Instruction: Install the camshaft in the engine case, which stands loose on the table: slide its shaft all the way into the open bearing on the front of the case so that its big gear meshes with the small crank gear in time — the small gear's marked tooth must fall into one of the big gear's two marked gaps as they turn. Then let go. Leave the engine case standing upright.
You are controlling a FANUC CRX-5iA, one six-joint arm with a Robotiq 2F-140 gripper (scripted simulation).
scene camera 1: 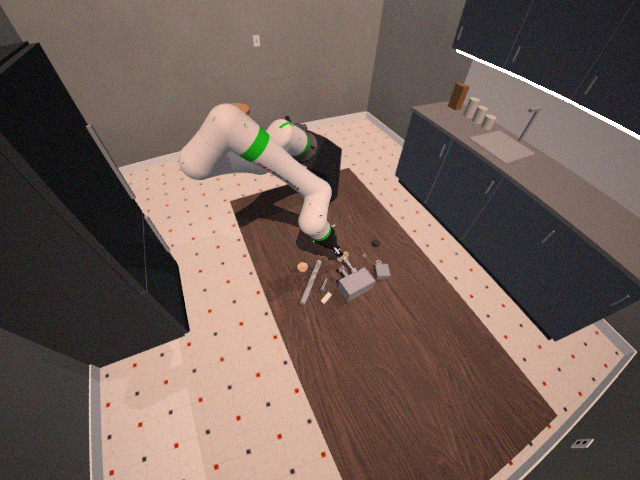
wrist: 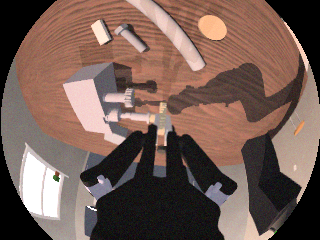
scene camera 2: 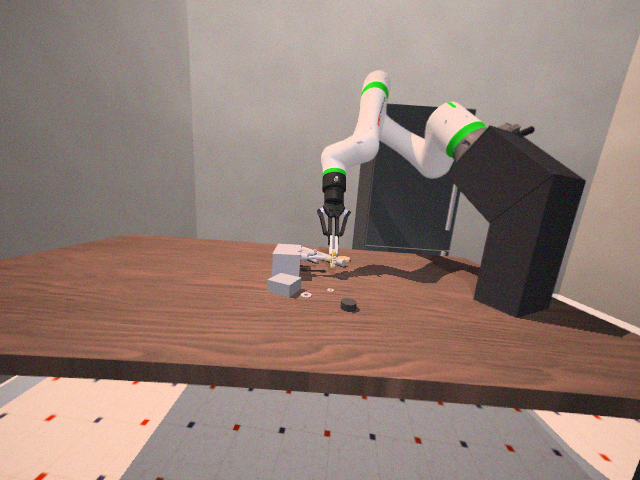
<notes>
I see my gripper (scene camera 2: 333, 254) and a grey engine case (scene camera 2: 286, 257).
The grey engine case shows as well in scene camera 1 (scene camera 1: 352, 286) and in the wrist view (wrist: 87, 90). My gripper is seen too in the wrist view (wrist: 162, 120).
</notes>
